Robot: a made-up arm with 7 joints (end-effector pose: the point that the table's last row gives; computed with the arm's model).
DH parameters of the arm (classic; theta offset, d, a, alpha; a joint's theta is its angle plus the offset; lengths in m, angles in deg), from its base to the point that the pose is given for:
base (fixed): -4.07 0 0 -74.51
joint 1: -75.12 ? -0.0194 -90
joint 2: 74 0.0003 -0.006 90
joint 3: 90 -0.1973 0.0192 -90
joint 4: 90 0.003 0.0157 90
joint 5: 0 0.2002 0.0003 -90
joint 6: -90 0 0.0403 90
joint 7: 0 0 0 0
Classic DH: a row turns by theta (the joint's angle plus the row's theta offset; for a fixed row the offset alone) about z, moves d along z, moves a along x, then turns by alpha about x.
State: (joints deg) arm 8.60 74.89 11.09 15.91 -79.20 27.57 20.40
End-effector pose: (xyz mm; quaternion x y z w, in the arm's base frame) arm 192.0 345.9 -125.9 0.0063 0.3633 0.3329 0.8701
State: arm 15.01 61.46 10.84 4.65 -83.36 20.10 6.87
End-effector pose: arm 164.8 298.6 -182.4 -0.1661 0.3358 0.1714 0.9112
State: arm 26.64 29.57 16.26 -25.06 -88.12 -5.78 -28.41
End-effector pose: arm 117.8 205.8 -183.6 -0.4178 -0.1002 -0.1027 0.8971
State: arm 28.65 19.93 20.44 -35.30 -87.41 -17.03 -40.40
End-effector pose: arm 104.0 196.1 -153.0 -0.3630 -0.3078 -0.1492 0.8667
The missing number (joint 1, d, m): 0.0527
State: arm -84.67 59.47 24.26 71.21 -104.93 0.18 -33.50
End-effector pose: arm 335.3 351.7 67.3 -0.5645 -0.5462 -0.0584 0.6161
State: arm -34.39 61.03 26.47 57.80 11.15 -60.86 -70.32
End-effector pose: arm 236.0 384.0 -69.7 0.5636 0.0757 -0.3520 0.7434
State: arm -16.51 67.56 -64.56 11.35 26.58 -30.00 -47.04
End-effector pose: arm 125.4 182.4 -300.6 0.4408 0.2856 -0.8095 0.2624
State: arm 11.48 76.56 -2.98 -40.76 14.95 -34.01 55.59
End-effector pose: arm 160.0 104.0 -98.6 0.2881 -0.5117 -0.1317 0.7987
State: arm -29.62 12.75 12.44 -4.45 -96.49 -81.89 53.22
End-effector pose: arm 274.3 157.1 -122.0 -0.7758 -0.2680 0.5223 0.2314
